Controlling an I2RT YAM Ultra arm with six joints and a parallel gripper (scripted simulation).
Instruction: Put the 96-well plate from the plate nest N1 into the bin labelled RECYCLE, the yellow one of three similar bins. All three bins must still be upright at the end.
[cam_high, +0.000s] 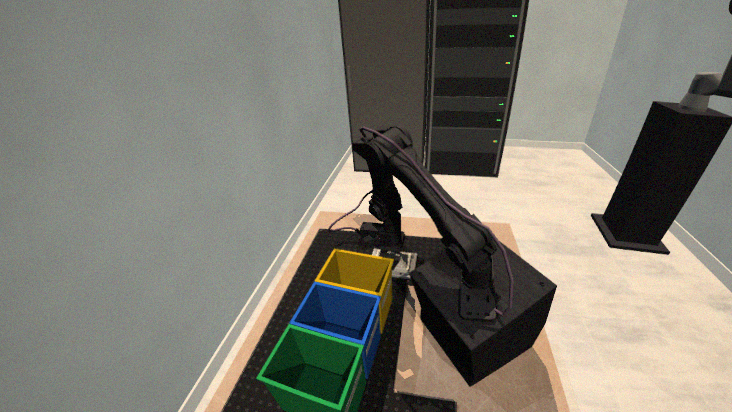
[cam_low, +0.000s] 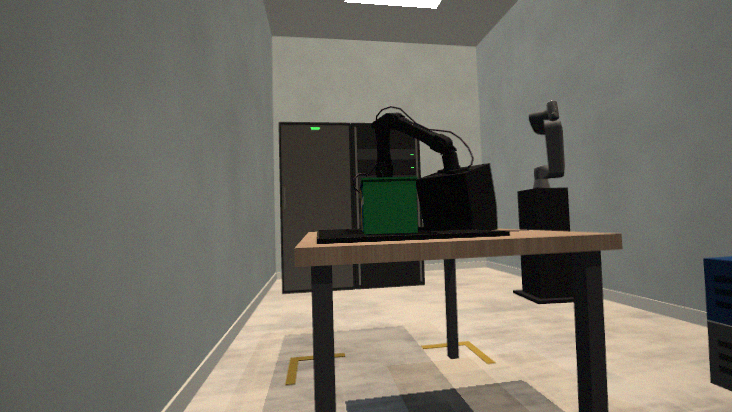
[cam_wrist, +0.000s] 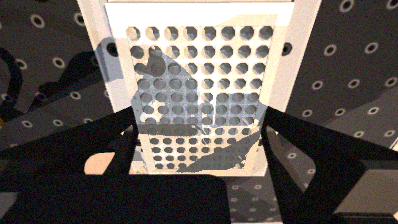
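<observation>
The white 96-well plate lies 1 cm below my hand. Also, from my hand: yellow bin: 21 cm to the left, 6 cm ahead, 6 cm above; blue bin: 35 cm to the left, 6 cm ahead, 6 cm above; plate nest N1: 2 cm below.
</observation>
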